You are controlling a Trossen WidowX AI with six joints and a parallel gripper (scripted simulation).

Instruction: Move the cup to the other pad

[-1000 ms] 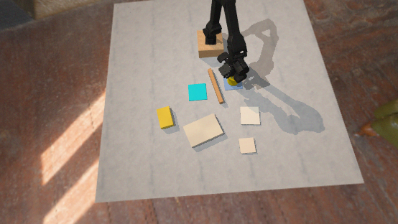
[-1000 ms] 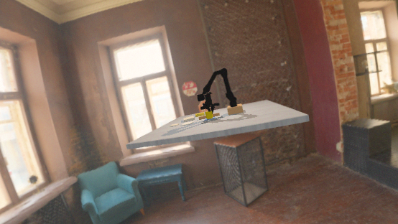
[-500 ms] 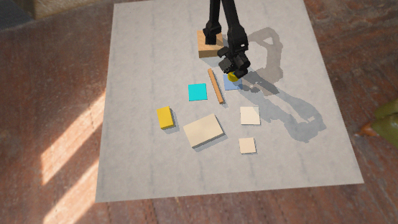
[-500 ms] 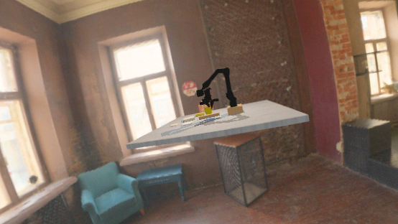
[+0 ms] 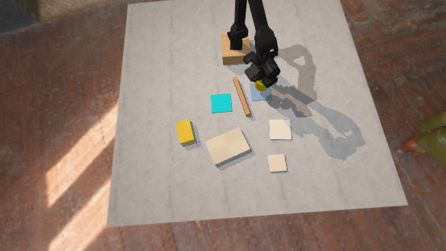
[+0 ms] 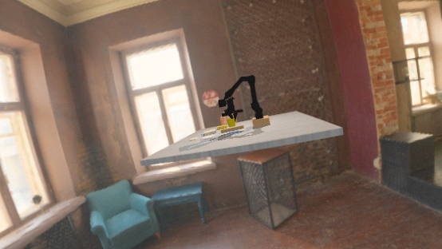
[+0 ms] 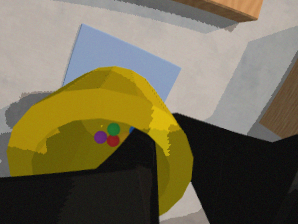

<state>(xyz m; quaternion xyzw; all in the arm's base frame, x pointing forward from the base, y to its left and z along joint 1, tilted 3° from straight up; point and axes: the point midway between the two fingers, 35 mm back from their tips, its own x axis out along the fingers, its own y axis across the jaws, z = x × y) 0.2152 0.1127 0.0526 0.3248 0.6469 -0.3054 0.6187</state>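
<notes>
My gripper tip is now 18 cm to the left of the cyan pad, 10 cm short of it and 9 cm above it. The rest, counted from my gripper tip: light blue pad 9 cm below, 2 cm to the left, 2 cm ahead; then wooden stick 8 cm to the right, 8 cm below, 6 cm ahead; then yellow cup 2 cm to the left, 2 cm ahead.
</notes>
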